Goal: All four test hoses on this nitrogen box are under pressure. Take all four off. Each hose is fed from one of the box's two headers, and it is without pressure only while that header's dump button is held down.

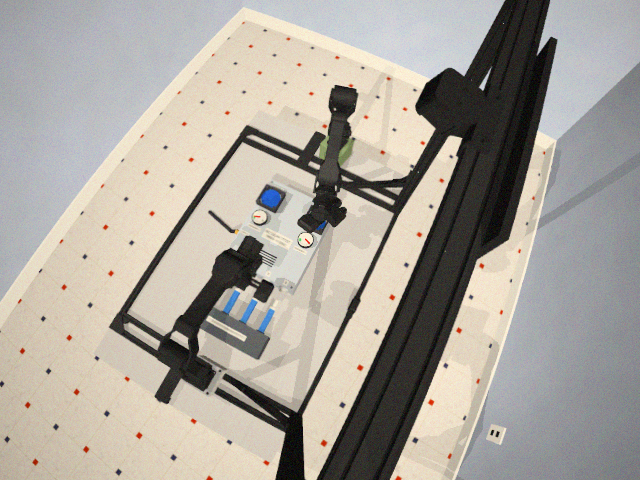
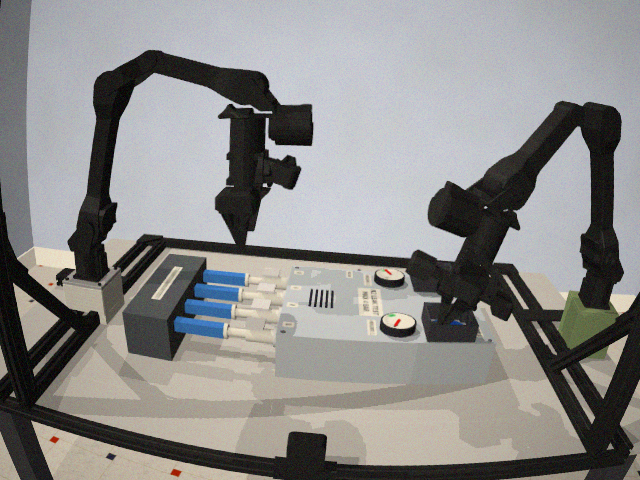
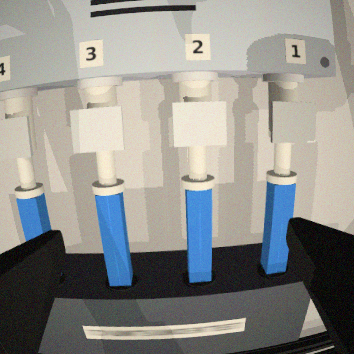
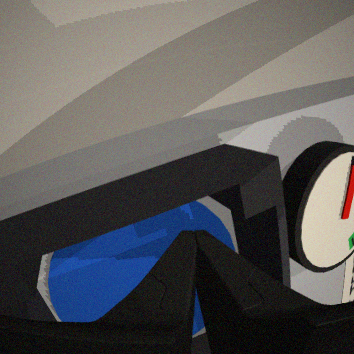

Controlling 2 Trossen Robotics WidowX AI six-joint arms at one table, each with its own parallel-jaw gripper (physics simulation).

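Frame: origin at the left arm's base, x ahead, y right, z down, level; millimetres.
Where they show: left gripper, fingertip midpoint: (image 1: 247,285) (image 2: 246,239) (image 3: 176,238); right gripper, fingertip midpoint: (image 1: 316,227) (image 4: 192,241); left arm's base, origin of the base link: (image 1: 203,375) (image 2: 91,274); right arm's base, origin of the base link: (image 2: 593,302).
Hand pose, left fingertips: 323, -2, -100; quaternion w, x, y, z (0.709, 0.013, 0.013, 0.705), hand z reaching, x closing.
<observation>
Each offset is from my left fingertips to the top centre of the thing, as dx, dy, dz. "spot": to the spot under its first point.
Hoses 1 {spot: -62, +94, +114} (image 1: 266,320) (image 2: 200,327) (image 3: 278,225), 2 (image 1: 248,311) (image 2: 209,308) (image 3: 199,230), 3 (image 1: 231,302) (image 2: 217,292) (image 3: 114,235) and 4 {-74, -112, +114} (image 2: 225,277) (image 3: 34,215) have blue grips, and white couplings at the ports of the grey box (image 1: 294,258) (image 2: 351,361) (image 3: 145,45). My left gripper (image 2: 240,243) (image 3: 176,238) is open and empty, high above the hoses. My right gripper (image 2: 447,317) (image 4: 192,241) is shut, its tips on the near blue dump button {+337, +77, +97} (image 2: 457,323) (image 4: 100,285), which sits deep in its housing. The near gauge {spot: +252, +78, +83} (image 1: 305,239) (image 2: 398,323) has its needle away from green.
The other blue dump button {+334, -113, +83} (image 1: 270,198) stands at the box's far side, beside the second gauge {spot: +247, -111, +84} (image 1: 259,217) (image 2: 389,277), whose needle is near green. A dark block (image 1: 261,346) (image 2: 147,330) (image 3: 175,310) stands at the hoses' outer ends. A black frame (image 1: 173,232) surrounds the work area.
</observation>
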